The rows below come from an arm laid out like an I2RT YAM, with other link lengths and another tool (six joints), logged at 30 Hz.
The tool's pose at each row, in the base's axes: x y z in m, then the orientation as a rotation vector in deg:
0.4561, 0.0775, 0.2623, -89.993, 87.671, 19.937
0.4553, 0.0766, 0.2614, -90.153, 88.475, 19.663
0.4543, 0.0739, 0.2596, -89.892, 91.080, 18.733
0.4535, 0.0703, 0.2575, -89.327, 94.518, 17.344
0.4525, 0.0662, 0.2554, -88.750, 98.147, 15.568
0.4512, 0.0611, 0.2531, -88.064, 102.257, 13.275
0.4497, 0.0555, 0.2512, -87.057, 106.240, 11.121
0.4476, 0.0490, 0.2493, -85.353, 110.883, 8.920
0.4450, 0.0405, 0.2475, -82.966, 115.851, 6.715
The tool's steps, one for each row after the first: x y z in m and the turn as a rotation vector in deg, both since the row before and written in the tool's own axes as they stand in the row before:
0.0011, 0.0009, -0.0005, -0.114, 0.723, 0.296
0.0029, 0.0012, -0.0013, 0.159, 2.032, 1.273
0.0038, 0.0009, -0.0016, 0.397, 2.673, 1.710
0.0043, 0.0008, -0.0018, 0.520, 2.986, 1.677
0.0052, 0.0008, -0.0022, 0.684, 3.518, 1.808
0.0055, 0.0005, -0.0026, 0.732, 3.275, 1.925
0.0064, 0.0006, -0.0030, 0.855, 3.528, 2.577
0.0082, 0.0000, -0.0038, 0.992, 3.569, 3.060

